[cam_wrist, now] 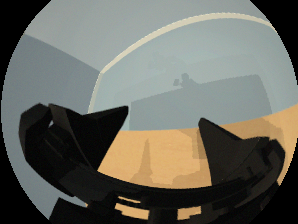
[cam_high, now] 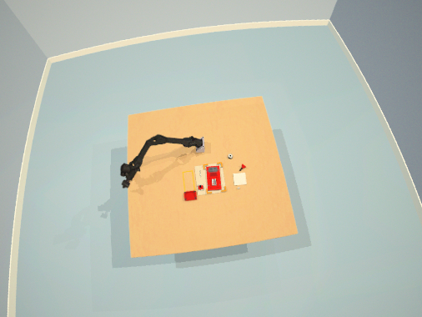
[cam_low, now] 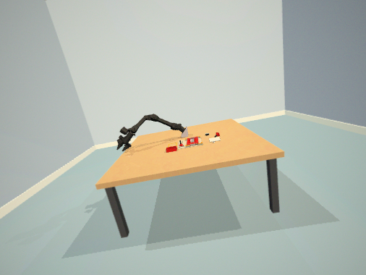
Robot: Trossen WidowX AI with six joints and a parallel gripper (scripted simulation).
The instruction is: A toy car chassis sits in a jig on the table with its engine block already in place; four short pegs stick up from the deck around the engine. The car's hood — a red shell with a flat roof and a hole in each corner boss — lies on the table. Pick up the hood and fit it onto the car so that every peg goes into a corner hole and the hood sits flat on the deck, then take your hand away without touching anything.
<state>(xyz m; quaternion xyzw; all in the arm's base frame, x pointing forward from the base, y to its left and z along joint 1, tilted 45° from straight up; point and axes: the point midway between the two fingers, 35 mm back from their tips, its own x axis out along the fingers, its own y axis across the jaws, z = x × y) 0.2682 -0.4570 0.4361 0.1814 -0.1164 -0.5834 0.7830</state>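
Now: the red hood 140 mm ahead of my gripper tip, 540 mm to the left of it and 30 mm below it. The rest, counted from my gripper tip: square plate 50 mm ahead, 940 mm to the left, 40 mm below; grey wheel 160 mm behind, 890 mm to the left, 30 mm below.
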